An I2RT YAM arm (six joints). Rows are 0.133 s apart.
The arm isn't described. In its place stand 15 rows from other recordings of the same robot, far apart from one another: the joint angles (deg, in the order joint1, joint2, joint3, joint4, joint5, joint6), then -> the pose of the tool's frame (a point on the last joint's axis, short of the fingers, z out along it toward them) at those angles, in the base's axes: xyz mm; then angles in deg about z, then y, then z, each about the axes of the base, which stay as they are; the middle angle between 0 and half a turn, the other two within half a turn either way.
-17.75, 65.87, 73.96, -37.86, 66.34, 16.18 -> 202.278 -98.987 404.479 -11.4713 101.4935 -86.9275
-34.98, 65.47, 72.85, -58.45, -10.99, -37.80 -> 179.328 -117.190 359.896 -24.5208 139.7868 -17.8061
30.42, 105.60, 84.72, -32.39, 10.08, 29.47 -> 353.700 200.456 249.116 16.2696 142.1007 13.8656
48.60, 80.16, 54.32, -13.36, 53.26, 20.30 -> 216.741 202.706 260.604 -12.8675 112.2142 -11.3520
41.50, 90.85, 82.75, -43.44, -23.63, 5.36 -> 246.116 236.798 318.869 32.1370 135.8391 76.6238
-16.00, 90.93, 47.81, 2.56, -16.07, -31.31 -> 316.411 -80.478 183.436 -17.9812 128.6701 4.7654
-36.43, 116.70, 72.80, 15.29, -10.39, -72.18 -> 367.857 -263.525 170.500 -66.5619 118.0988 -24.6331
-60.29, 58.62, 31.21, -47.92, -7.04, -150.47 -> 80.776 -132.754 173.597 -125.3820 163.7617 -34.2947
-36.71, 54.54, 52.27, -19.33, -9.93, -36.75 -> 176.378 -123.858 338.634 -32.8441 111.2606 -26.0466
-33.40, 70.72, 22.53, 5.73, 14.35, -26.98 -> 179.580 -128.979 146.844 -39.7579 130.8448 -52.5248
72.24, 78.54, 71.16, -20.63, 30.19, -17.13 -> 111.828 290.454 351.068 -32.1056 113.9492 38.8564
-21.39, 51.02, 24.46, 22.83, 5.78, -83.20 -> 193.379 -79.596 255.728 -83.5762 93.7110 -27.1822
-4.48, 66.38, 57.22, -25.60, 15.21, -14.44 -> 253.159 -29.203 313.841 -24.7589 123.3786 -22.7914
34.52, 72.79, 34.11, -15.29, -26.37, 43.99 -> 182.960 145.031 173.765 75.4011 136.4321 74.6447
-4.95, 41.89, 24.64, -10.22, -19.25, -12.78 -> 171.095 -3.037 224.785 -3.0536 115.8167 16.5342
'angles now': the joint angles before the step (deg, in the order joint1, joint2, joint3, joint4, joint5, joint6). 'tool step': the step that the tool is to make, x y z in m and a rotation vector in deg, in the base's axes. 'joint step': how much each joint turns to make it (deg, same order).
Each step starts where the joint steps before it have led.
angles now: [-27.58 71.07 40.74 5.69 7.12 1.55]
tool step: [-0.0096 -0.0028 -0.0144 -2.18 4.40 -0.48]
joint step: [-1.35 -0.43 -2.77 0.03 0.96 -4.02]
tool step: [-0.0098 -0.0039 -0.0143 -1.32 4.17 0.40]
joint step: [-1.85 -0.14 -2.56 0.00 -0.46 -3.94]
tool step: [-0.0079 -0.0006 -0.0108 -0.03 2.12 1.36]
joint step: [-1.26 -0.44 -2.29 0.33 -1.69 -2.31]
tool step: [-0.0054 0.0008 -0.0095 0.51 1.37 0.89]
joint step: [-0.66 -0.12 -1.89 0.44 -1.17 -1.08]
